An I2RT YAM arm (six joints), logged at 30 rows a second.
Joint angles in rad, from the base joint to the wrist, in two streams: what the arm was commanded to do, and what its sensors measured. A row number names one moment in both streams.
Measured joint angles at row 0: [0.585 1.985 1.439 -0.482 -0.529 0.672]
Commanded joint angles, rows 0 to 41: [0.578 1.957 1.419 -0.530 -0.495 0.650]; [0.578 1.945 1.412 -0.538 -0.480 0.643]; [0.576 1.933 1.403 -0.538 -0.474 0.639]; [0.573 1.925 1.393 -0.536 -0.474 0.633]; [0.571 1.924 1.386 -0.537 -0.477 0.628]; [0.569 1.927 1.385 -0.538 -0.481 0.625]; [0.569 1.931 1.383 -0.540 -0.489 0.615]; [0.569 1.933 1.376 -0.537 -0.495 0.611]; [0.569 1.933 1.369 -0.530 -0.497 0.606]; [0.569 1.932 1.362 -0.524 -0.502 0.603]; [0.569 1.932 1.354 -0.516 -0.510 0.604]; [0.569 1.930 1.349 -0.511 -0.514 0.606]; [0.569 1.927 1.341 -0.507 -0.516 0.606]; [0.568 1.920 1.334 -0.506 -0.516 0.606]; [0.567 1.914 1.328 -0.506 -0.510 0.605]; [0.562 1.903 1.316 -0.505 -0.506 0.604]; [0.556 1.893 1.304 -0.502 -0.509 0.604]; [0.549 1.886 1.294 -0.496 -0.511 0.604]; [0.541 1.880 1.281 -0.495 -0.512 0.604]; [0.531 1.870 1.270 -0.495 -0.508 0.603]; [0.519 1.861 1.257 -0.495 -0.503 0.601]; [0.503 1.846 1.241 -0.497 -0.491 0.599]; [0.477 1.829 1.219 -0.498 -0.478 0.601]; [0.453 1.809 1.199 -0.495 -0.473 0.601]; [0.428 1.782 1.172 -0.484 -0.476 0.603]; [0.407 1.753 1.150 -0.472 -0.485 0.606]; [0.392 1.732 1.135 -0.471 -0.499 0.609]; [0.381 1.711 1.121 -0.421 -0.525 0.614]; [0.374 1.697 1.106 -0.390 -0.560 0.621]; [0.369 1.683 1.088 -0.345 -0.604 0.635]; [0.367 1.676 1.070 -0.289 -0.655 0.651]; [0.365 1.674 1.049 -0.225 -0.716 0.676]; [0.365 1.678 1.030 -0.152 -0.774 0.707]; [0.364 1.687 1.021 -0.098 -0.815 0.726]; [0.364 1.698 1.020 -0.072 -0.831 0.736]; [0.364 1.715 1.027 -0.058 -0.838 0.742]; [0.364 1.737 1.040 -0.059 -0.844 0.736]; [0.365 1.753 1.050 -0.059 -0.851 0.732]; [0.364 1.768 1.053 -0.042 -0.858 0.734]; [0.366 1.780 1.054 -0.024 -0.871 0.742]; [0.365 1.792 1.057 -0.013 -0.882 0.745]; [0.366 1.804 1.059 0.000 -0.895 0.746]
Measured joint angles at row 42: [0.364 1.776 1.042 -0.096 -0.820 0.719]
